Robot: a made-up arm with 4 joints.
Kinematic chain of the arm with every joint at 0, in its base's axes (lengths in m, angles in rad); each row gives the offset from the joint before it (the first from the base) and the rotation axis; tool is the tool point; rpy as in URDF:
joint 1: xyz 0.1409 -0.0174 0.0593 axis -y
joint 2: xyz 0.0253 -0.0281 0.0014 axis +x
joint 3: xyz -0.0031 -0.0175 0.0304 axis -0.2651 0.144 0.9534
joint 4: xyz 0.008 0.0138 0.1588 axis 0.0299 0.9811 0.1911
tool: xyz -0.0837 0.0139 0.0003 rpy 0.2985 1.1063 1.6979
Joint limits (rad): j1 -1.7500..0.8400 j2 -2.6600..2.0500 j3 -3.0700..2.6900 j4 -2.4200..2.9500
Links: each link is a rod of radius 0.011 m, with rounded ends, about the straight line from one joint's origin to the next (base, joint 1, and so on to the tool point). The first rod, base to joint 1, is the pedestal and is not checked.
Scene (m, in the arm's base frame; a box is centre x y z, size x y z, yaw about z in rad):
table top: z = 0
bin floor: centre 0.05 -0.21 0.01 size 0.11 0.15 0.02 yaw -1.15
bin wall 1: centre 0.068 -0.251 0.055 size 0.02 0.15 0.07 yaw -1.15
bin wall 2: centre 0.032 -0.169 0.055 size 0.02 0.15 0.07 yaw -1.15
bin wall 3: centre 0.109 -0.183 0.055 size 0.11 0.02 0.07 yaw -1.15
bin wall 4: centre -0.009 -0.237 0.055 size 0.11 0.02 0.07 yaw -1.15
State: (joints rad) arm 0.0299 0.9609 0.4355 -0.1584
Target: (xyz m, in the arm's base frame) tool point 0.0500 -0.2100 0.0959
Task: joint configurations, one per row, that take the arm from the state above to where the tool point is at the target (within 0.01 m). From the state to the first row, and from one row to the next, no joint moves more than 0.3 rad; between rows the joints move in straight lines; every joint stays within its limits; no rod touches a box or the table.
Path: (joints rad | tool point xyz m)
1: 0.3248 1.0326 0.4264 -0.1284 | 0.0614 -0.2017 0.1306
2: 0.6197 1.1044 0.4173 -0.0983 | 0.0500 -0.2100 0.0959

